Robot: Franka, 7 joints.
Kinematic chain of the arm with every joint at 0, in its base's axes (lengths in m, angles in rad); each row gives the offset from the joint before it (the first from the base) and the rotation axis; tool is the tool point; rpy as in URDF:
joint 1: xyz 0 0 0.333 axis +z
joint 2: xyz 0 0 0 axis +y
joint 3: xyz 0 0 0.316 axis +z
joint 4: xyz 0.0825 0 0 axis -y
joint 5: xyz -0.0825 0 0.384 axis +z
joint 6: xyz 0 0 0 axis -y
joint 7: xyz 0.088 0 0 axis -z
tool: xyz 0 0 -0.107 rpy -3.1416 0 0
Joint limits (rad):
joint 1: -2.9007..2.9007
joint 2: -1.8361..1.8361
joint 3: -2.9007..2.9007
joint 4: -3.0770..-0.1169
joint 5: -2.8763..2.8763
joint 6: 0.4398..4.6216
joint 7: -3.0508..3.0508
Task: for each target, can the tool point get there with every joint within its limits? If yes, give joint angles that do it. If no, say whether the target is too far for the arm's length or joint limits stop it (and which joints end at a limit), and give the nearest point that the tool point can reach.
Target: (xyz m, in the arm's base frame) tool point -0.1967 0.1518 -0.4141
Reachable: no: joint limits stop it (at a limit: joint 2) | nearest point -0.1993 0.1538 -0.3598 | short by 0.054 m
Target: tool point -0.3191 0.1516 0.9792
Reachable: yes | joints -1.2323 0.1328 -2.1906 -1.1511 -1.9893 1.0424 1.3192
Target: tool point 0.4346 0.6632 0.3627
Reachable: yes | joints 0.7425 1.0326 0.4094 -0.7458 0.3658 1.7522 2.0144
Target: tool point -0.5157 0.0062 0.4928
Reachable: yes | joints 1.4189 -1.4040 1.3105 -2.4362 0.0795 3.4677 -0.8663
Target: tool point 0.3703 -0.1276 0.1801
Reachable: yes | joints -1.3799 0.4754 0.9037 -2.3950 0.2184 1.7949 -0.1996
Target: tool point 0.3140 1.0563 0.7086
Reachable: no: too far | nearest point 0.2314 0.7784 0.6098 | short by 0.306 m
